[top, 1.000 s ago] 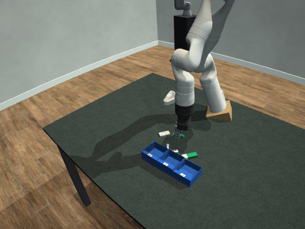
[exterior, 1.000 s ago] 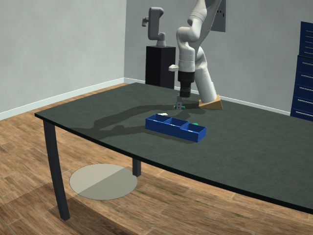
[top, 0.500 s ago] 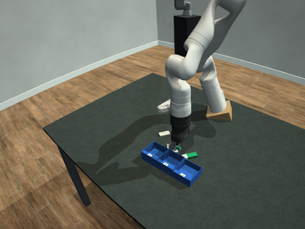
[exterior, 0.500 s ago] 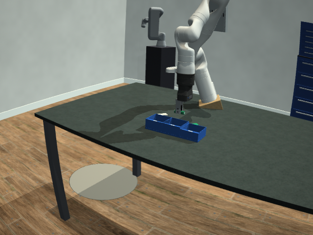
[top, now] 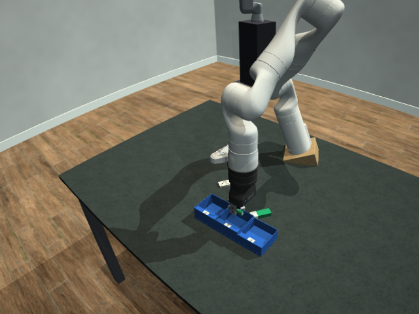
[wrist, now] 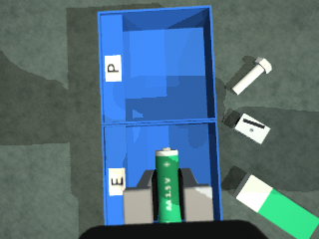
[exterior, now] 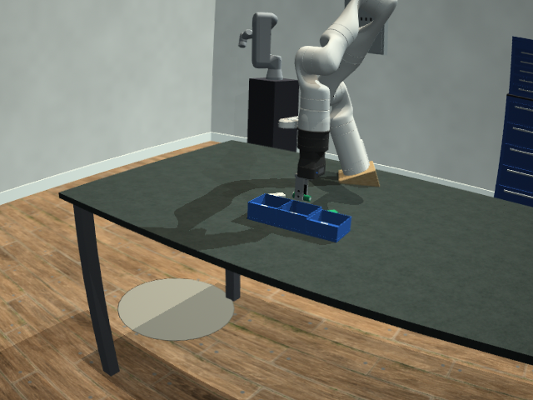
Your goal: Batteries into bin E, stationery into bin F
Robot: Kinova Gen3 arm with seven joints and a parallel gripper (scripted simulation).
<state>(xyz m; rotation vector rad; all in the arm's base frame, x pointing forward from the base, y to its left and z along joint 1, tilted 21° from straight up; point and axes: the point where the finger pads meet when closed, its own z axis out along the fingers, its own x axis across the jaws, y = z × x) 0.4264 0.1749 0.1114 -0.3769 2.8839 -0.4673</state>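
Right now my hand is 10 mm above the green battery. Also, from my hand: eraser 90 mm behind, 80 mm below, 10 mm to the left; pencil sharpener 80 mm below, 60 mm behind, 50 mm to the right; blue three-bin tray 60 mm below.
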